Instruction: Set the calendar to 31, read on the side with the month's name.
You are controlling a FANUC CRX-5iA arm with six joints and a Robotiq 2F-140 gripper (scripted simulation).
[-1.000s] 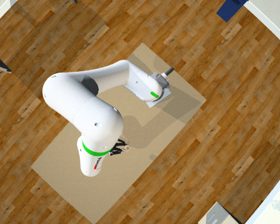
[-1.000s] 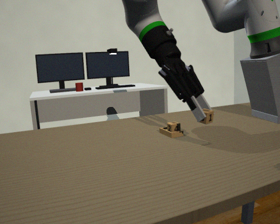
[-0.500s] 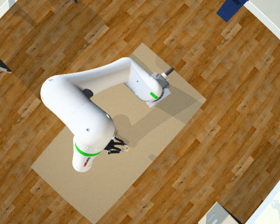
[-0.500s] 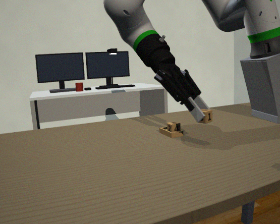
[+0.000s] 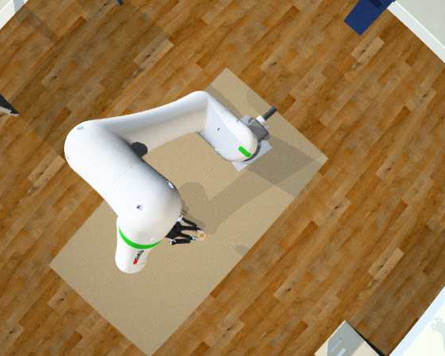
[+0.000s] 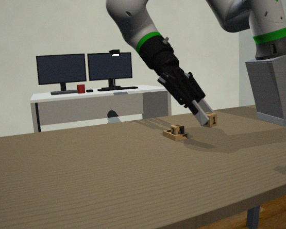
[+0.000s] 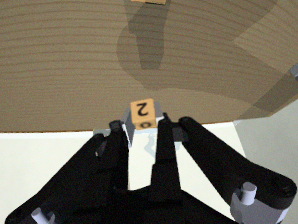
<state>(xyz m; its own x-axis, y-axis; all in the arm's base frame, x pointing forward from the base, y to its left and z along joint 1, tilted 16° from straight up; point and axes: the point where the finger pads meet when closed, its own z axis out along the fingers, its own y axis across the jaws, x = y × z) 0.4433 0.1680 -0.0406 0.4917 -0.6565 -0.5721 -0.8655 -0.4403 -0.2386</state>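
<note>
Right now the small wooden tray is 140 mm to the right of my hand, 90 mm below it and 20 mm ahead of it. From my hand the other things lie so: wooden number cube 20 mm to the left, 20 mm below, 10 mm behind.
</note>
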